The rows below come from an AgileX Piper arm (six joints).
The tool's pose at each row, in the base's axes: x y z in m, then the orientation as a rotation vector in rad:
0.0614, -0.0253, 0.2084, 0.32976, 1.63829, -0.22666
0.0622, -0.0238, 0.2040, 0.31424, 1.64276, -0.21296
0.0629, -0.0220, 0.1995, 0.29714, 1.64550, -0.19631
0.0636, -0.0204, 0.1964, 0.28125, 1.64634, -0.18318
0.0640, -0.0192, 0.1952, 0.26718, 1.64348, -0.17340
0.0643, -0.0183, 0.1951, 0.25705, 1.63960, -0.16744
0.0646, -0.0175, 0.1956, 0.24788, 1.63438, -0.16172
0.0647, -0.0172, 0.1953, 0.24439, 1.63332, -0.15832
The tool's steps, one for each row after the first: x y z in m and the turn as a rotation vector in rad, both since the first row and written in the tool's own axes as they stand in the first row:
0.0044, 0.0015, 0.0007, -0.01837, 0.00287, -0.00246
0.0090, 0.0032, 0.0011, -0.03960, 0.00414, -0.00386
0.0122, 0.0048, 0.0015, -0.05779, 0.00357, -0.00626
0.0134, 0.0060, 0.0016, -0.07268, -0.00054, -0.00885
0.0136, 0.0069, 0.0016, -0.08271, -0.00535, -0.01103
0.0131, 0.0078, 0.0016, -0.09201, -0.01131, -0.01251
0.0134, 0.0081, 0.0016, -0.09635, -0.01256, -0.01251

